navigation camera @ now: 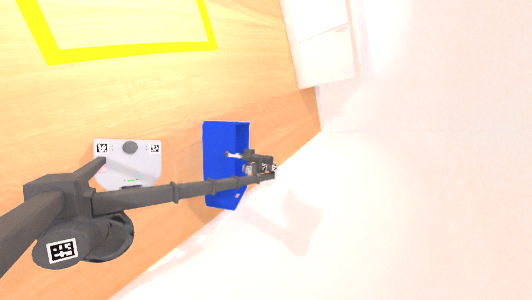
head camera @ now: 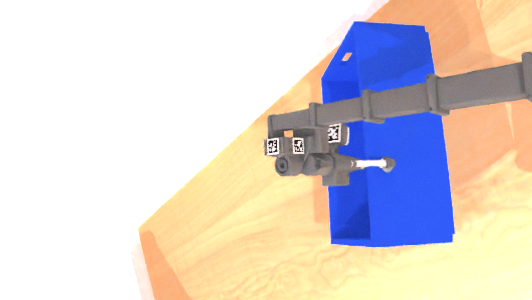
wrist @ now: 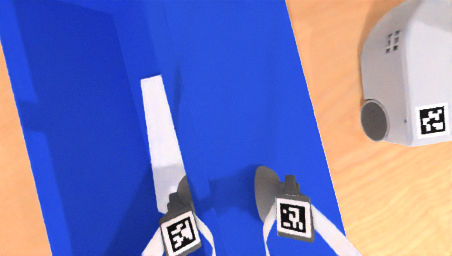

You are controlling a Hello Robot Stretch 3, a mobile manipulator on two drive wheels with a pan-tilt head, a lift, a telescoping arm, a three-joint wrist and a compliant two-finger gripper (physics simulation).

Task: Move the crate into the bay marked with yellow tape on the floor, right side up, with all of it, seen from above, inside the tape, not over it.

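Where they show: gripper, fingertip midpoint: (navigation camera: 229,154) (head camera: 380,164) (wrist: 226,188); robot's base, origin of the base link: (navigation camera: 130,146).
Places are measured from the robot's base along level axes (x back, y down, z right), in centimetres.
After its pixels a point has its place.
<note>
The blue crate (head camera: 410,200) {y -38.5, x -7.2, z 45.9 cm} (navigation camera: 217,150) {y -36.9, x 0.1, z 45.9 cm} (wrist: 240,100) {y -40.8, x 8.9, z 50.6 cm} is tipped steeply, its near long wall raised and its open top turned away from the robot's base. My gripper (head camera: 367,165) (navigation camera: 235,156) {y -40.5, x 2.2, z 52.7 cm} (wrist: 226,188) {y -40.5, x 2.2, z 52.7 cm} is shut on the rim of that wall, one fingertip inside and one outside; the inner fingertip is partly hidden. A white block (wrist: 162,125) {y -11.7, x 6.9, z 64.6 cm} shows edge-on inside the crate. How far the crate's lower edge is from the floor is unclear. The yellow tape (navigation camera: 130,49) {y -0.1, x -63.8, z -3.7 cm} of the bay shows at the upper left of the navigation view, apart from the crate.
The robot's pale base (navigation camera: 125,170) {y -16.0, x 12.9, z -2.5 cm} (wrist: 425,60) {y -16.0, x 11.5, z 13.5 cm} stands close on the near side of the crate. The telescoping arm (head camera: 400,101) {y -76.5, x 10.1, z 29.0 cm} (navigation camera: 192,189) {y -76.7, x 9.8, z 16.5 cm} reaches over the crate. A white cabinet (navigation camera: 325,60) {y -49.6, x -113.2, z 176.0 cm} stands at the upper right of the navigation view. The wood floor ends at a pale area beyond the crate.
</note>
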